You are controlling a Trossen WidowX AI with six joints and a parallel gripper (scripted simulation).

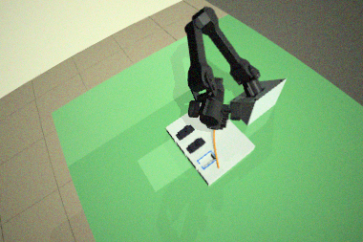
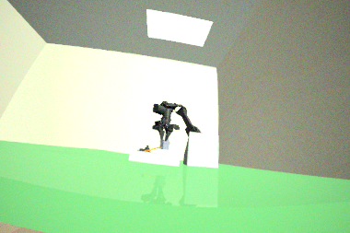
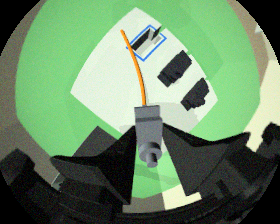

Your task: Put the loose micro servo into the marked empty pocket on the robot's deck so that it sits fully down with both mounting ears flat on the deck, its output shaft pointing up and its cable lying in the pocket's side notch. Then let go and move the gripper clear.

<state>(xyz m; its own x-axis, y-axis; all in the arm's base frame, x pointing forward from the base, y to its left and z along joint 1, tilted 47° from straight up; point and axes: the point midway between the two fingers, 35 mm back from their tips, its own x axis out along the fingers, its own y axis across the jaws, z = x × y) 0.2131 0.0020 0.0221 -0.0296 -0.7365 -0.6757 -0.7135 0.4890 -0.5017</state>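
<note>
My gripper tip is now 1 cm to the right of the white deck and 10 cm above it.
</note>
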